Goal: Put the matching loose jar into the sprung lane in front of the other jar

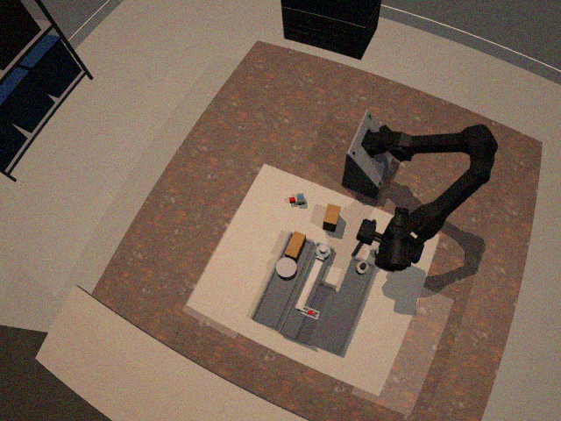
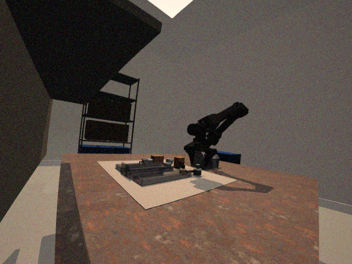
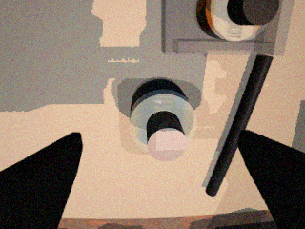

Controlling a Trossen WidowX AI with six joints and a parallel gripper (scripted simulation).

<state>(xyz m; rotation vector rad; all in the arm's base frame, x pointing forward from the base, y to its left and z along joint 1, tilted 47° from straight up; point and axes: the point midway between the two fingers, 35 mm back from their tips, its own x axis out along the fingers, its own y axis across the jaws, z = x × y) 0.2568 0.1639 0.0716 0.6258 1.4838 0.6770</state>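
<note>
Now: the dark rod 7 cm to the right of my gripper tip, 5 cm below it and 3 cm behind it. Also, from my gripper tip: red mark: 26 cm ahead, 12 cm to the right, 1 cm above; grey lane rack: 23 cm ahead, 13 cm to the right, 4 cm below; orange box: 25 cm to the right, 10 cm ahead, 2 cm below.
</note>
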